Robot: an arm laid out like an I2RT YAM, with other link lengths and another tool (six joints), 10 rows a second.
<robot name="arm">
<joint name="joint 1" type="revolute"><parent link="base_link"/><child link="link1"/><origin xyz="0 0 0.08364"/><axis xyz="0 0 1"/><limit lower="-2.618" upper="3.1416"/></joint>
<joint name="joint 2" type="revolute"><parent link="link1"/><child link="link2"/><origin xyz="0.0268 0.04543 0.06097" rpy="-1.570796 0 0"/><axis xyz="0 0 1"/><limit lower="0" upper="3.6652"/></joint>
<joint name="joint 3" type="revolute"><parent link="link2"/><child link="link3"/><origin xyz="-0.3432 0 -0.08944" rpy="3.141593 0 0"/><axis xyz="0 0 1"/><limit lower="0" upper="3.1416"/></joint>
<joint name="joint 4" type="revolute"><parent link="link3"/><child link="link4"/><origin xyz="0.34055 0.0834 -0.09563"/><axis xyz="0 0 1"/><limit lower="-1.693" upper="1.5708"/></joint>
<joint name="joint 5" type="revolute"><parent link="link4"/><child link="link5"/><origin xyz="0.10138 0.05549 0.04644" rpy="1.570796 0 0"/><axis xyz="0 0 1"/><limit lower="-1.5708" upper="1.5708"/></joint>
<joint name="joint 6" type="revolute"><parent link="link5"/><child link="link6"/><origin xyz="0.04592 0 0.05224" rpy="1.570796 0 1.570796"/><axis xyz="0 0 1"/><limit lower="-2.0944" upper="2.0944"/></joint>
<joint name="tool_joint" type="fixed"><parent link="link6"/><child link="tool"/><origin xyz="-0.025 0.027 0.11" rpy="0 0.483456 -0.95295"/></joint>
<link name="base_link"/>
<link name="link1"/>
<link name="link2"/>
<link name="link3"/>
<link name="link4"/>
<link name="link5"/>
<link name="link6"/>
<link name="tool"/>
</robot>
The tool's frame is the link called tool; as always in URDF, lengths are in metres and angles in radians.
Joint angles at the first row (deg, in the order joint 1, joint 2, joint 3, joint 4, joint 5, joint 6):
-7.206 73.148 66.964 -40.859 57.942 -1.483
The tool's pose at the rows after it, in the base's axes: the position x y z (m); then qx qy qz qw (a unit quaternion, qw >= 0):
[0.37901 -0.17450 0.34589 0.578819 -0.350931 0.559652 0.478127]
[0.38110 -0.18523 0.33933 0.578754 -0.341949 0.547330 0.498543]
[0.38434 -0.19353 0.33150 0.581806 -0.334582 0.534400 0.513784]
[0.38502 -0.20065 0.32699 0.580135 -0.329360 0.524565 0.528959]
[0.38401 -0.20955 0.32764 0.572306 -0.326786 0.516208 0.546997]
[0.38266 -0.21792 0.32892 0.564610 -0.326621 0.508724 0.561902]
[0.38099 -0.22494 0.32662 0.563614 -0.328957 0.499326 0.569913]
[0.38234 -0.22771 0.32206 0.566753 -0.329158 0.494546 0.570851]
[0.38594 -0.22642 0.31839 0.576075 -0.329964 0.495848 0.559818]
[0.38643 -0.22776 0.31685 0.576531 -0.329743 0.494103 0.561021]
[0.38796 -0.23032 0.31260 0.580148 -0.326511 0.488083 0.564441]
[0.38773 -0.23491 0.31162 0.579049 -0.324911 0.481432 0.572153]
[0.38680 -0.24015 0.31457 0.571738 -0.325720 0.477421 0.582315]
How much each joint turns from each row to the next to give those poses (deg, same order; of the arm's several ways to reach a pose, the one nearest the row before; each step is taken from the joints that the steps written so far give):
-1.411 1.154 -0.319 0.881 0.826 -0.782
-1.010 1.576 -0.201 1.433 1.558 -1.771
-0.780 1.809 0.132 0.723 1.056 -1.080
-0.612 1.182 -0.034 0.726 1.386 -0.829
-0.802 0.881 0.232 0.839 1.859 -0.886
-0.837 0.739 0.328 0.610 1.494 -0.591
-0.905 0.838 0.471 -0.537 0.421 0.268
-0.367 0.726 0.137 -0.100 -0.226 0.123
-0.044 0.281 0.214 -0.227 -1.665 -0.001
-0.149 0.273 0.012 0.126 0.035 -0.067
-0.244 0.838 0.178 0.000 0.133 -0.291
-0.452 0.725 0.390 -0.084 0.689 -0.245
-0.468 0.456 0.478 0.188 1.189 -0.155

